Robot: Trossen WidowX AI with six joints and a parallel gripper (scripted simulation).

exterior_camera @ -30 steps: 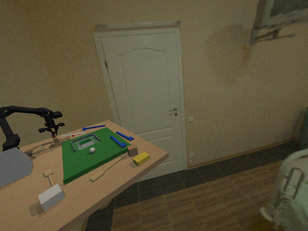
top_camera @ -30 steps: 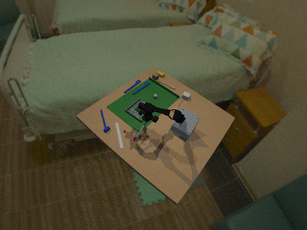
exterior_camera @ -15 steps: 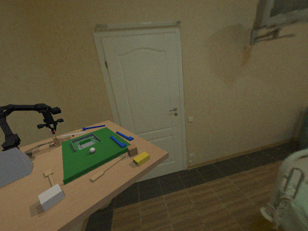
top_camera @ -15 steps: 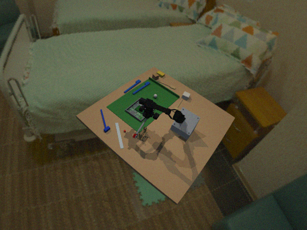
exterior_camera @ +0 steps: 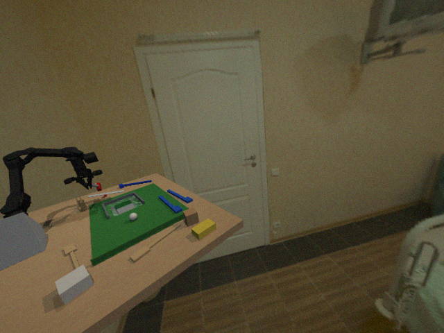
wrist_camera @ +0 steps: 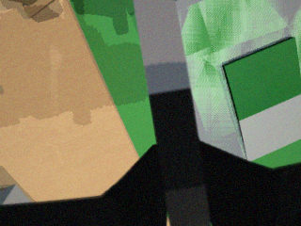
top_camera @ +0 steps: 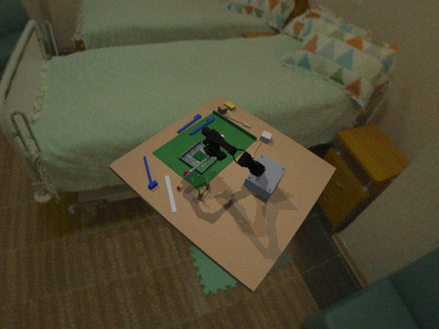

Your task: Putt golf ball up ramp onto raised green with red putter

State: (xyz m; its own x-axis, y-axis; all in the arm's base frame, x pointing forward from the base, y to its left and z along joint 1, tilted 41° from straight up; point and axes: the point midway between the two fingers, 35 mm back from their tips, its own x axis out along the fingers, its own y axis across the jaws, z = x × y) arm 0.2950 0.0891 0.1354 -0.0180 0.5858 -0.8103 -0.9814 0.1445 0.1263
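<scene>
My gripper tip is now 2 cm short of the red putter, 10 cm to the right of it and 1 cm above it. From my gripper tip the other things lie so: white stick (7 cm ahead, 34 cm to the left, 17 cm below); then white golf ball (15 cm ahead, 33 cm to the right, 15 cm below); then small red ball (6 cm ahead, 27 cm to the left, 16 cm below).
</scene>
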